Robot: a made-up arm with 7 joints. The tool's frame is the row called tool.
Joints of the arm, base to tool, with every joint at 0 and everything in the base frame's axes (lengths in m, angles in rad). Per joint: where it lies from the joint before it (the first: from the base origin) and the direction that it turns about. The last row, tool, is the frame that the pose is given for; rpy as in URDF.
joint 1: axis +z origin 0 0 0.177
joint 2: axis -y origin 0 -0.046 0.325
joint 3: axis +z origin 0 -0.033 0.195
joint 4: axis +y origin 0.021 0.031 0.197
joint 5: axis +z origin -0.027 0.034 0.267
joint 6: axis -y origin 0 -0.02 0.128
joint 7: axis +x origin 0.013 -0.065 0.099
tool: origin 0 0 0 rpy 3.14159 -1.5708 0
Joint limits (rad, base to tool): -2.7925..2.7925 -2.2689..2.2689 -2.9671..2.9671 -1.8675..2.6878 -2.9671..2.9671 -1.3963..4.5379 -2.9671..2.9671
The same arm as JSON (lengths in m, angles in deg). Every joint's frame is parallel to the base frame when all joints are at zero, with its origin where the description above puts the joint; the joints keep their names.
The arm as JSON. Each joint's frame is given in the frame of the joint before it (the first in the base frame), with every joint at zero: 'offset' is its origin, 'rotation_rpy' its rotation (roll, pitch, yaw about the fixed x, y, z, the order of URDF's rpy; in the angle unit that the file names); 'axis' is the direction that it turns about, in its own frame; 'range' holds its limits. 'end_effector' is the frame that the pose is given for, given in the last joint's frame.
{"length_unit": "m", "angle_unit": "deg", "chain": [{"id": "joint 1", "offset": [0.0, 0.0, 0.177], "rotation_rpy": [0.0, 0.0, 0.0], "axis": [0.0, 0.0, 1.0], "range": [-160.0, 160.0]}, {"id": "joint 2", "offset": [0.0, -0.046, 0.325], "rotation_rpy": [0.0, 0.0, 0.0], "axis": [0.0, -1.0, 0.0], "range": [-130.0, 130.0]}, {"id": "joint 3", "offset": [0.0, -0.033, 0.195], "rotation_rpy": [0.0, 0.0, 0.0], "axis": [0.0, 0.0, 1.0], "range": [-170.0, 170.0]}, {"id": "joint 4", "offset": [0.021, 0.031, 0.197], "rotation_rpy": [0.0, 0.0, 0.0], "axis": [0.0, 1.0, 0.0], "range": [-107.0, 154.0]}, {"id": "joint 5", "offset": [-0.027, 0.034, 0.267], "rotation_rpy": [0.0, 0.0, 0.0], "axis": [0.0, 0.0, 1.0], "range": [-170.0, 170.0]}, {"id": "joint 6", "offset": [0.0, -0.02, 0.128], "rotation_rpy": [0.0, 0.0, 0.0], "axis": [0.0, -1.0, 0.0], "range": [-80.0, 260.0]}, {"id": "joint 7", "offset": [0.013, -0.065, 0.099], "rotation_rpy": [0.0, 0.0, 0.0], "axis": [1.0, 0.0, 0.0], "range": [-170.0, 170.0]}], "end_effector": {"offset": [0.0, 0.0, 0.0], "rotation_rpy": [180.0, -90.0, 0.0]}}
